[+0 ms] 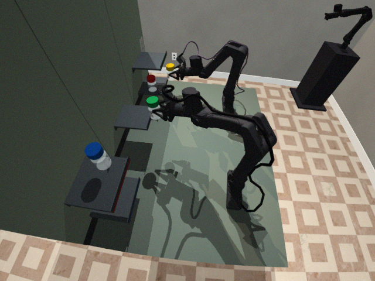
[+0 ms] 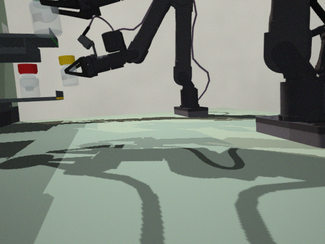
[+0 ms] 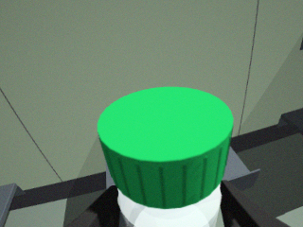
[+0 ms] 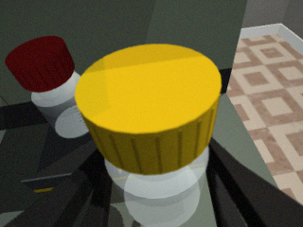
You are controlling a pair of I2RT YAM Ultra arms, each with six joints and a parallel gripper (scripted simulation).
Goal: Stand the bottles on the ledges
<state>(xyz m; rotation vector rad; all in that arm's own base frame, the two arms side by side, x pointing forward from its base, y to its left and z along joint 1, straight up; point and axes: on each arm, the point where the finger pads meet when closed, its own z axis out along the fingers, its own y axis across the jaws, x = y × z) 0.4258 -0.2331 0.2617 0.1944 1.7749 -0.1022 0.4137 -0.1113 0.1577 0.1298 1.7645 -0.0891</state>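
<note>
My right gripper is now 120 mm short of the red-capped bottle, 90 mm to the right of it and 40 mm above it. From my right hand the other things lie so: blue-capped bottle: 770 mm to the left, 150 mm above, 130 mm ahead; then green-capped bottle: 460 mm to the left, 90 mm above, 10 mm ahead; then yellow-capped bottle: right at my right hand.
</note>
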